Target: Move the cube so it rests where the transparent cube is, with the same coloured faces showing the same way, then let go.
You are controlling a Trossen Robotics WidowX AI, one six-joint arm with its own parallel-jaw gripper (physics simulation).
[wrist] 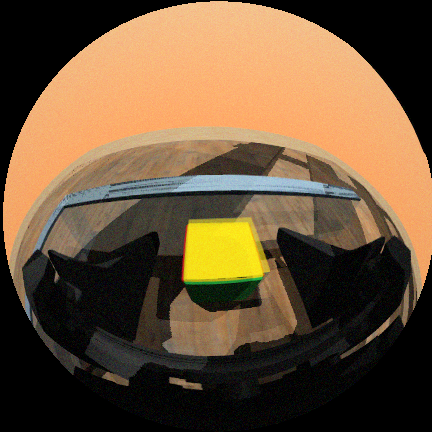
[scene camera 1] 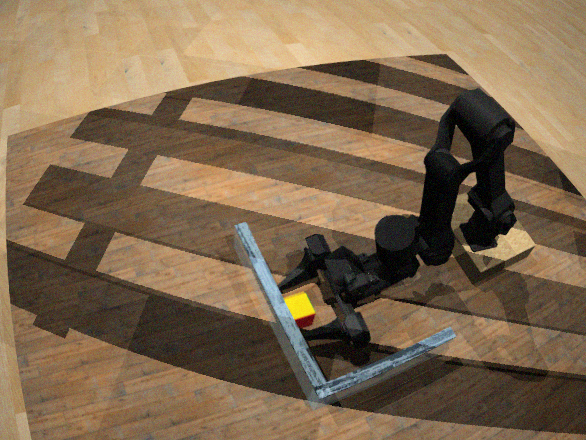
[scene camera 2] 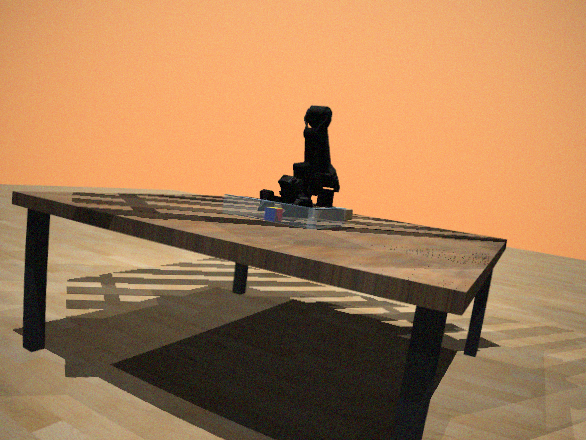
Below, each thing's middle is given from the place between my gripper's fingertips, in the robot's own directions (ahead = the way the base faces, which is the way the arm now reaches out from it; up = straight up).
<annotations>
Now: the transparent cube (wrist: 216, 247) 20 mm behind my hand and 10 mm below it. The rest, counted from my hand: L-shaped rail (scene camera 1: 319, 393) 90 mm behind, 20 mm to the right.
</annotations>
